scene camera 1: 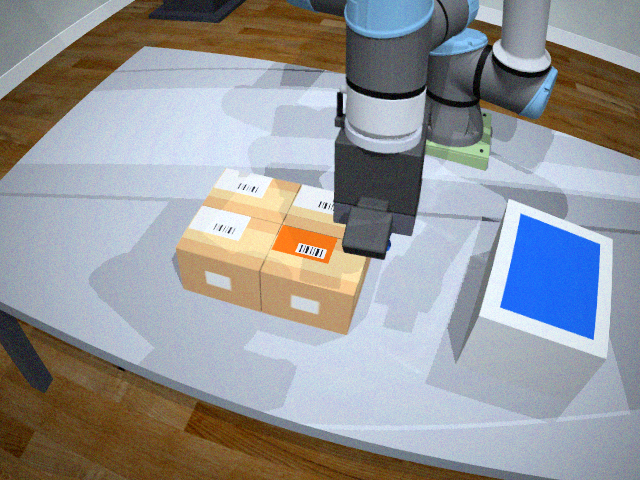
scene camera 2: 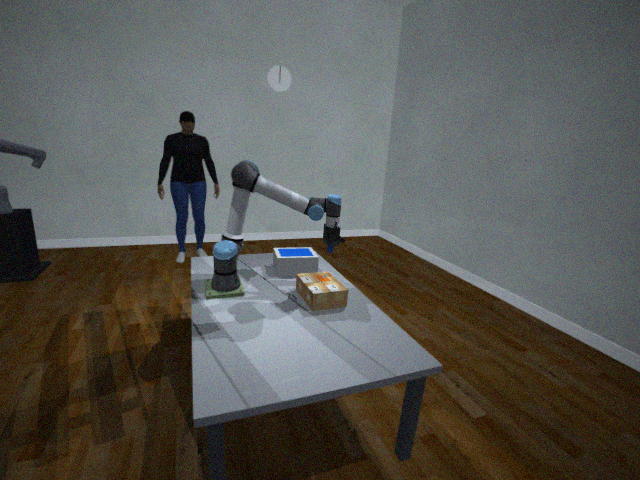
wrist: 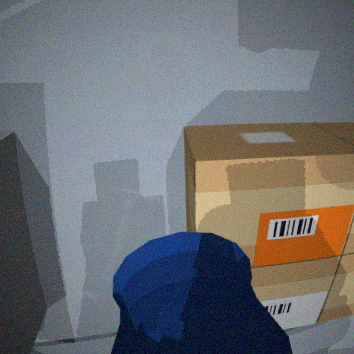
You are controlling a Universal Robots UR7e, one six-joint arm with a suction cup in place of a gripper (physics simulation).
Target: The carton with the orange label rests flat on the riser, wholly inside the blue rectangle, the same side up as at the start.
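Places are measured from the arm's base along level axes (x back, y right, z up), in metres.
Pixels of known places: end effector, tool point: (scene camera 2: 329, 251) (wrist: 183, 289); arm's base, origin of the base link: (scene camera 1: 448, 127) (scene camera 2: 226, 285).
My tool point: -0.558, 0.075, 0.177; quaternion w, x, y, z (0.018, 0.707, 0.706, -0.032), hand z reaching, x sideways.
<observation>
For each thing: its top centre in the pictures, then the offset to it from my tool point, as dx, dy, dz. Level surfaces: height alone.
- carton with the orange label, middle of its top: (wrist: 281, 215) (scene camera 1: 316, 258) (scene camera 2: 324, 276) +0.057, +0.079, -0.112
- white riser, middle of its top: (scene camera 1: 556, 272) (scene camera 2: 295, 252) +0.110, -0.266, -0.085
- blue rectangle, middle of its top: (scene camera 1: 556, 272) (scene camera 2: 295, 252) +0.110, -0.266, -0.085
- table, its level: dz -0.204
The carton with the orange label (scene camera 1: 315, 273) (scene camera 2: 324, 279) (wrist: 225, 200) sits flat on the table at the front right of a two-by-two block of cartons, label up, touching its neighbours. The white riser (scene camera 1: 537, 361) (scene camera 2: 294, 265) stands apart to the right in scene view 1. Its top bears the blue rectangle (scene camera 1: 553, 276) (scene camera 2: 295, 252), on which no carton rests. My gripper, a blue suction cup (scene camera 1: 388, 246) (scene camera 2: 330, 248) (wrist: 182, 285), hangs in the air near the carton's riser side, with no carton attached. The tool hides part of the carton's right edge in scene view 1.
Three white-labelled cartons (scene camera 1: 219, 248) adjoin the orange-labelled one. The table (scene camera 1: 206, 351) (scene camera 2: 310, 361) carries the arm's green base plate (scene camera 1: 454, 155) (scene camera 2: 224, 293) behind. A person (scene camera 2: 187, 160) stands beyond the table. Another arm on a dark pedestal (scene camera 2: 16, 242) stands at the far left.
</observation>
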